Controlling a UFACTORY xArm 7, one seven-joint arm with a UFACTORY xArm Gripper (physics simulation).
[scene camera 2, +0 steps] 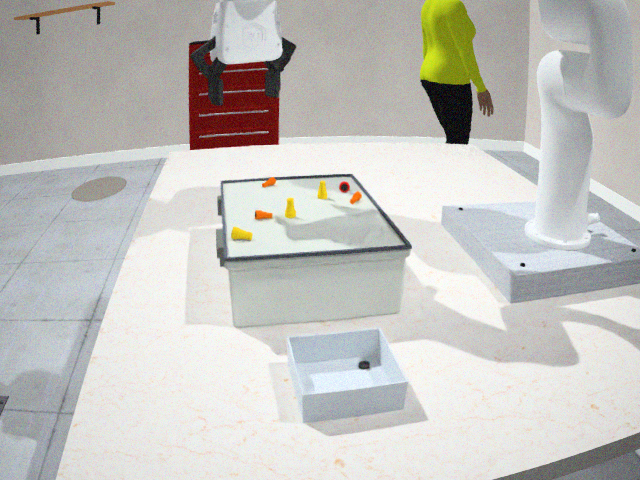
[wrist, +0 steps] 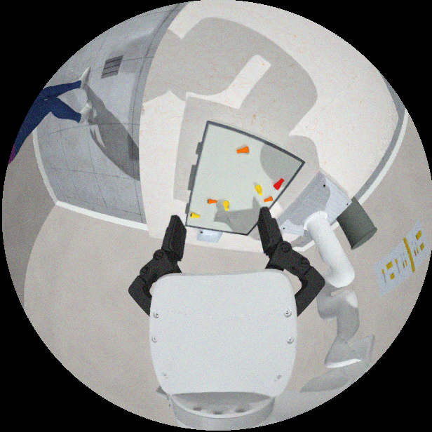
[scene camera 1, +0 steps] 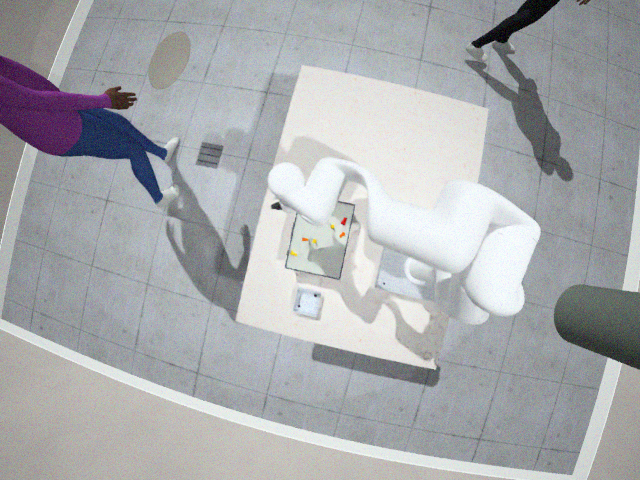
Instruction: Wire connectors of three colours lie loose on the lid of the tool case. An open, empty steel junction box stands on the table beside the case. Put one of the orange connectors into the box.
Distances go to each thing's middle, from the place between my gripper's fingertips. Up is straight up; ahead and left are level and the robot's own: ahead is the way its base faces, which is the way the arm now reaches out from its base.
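Steel junction box [scene camera 2: 339,375]: 370 mm to the left of my hand, 30 mm behind it and 220 mm below it. As for the tool case [scene camera 2: 335,260], my gripper is 190 mm above it, 90 mm to the right of it and 60 mm past it.
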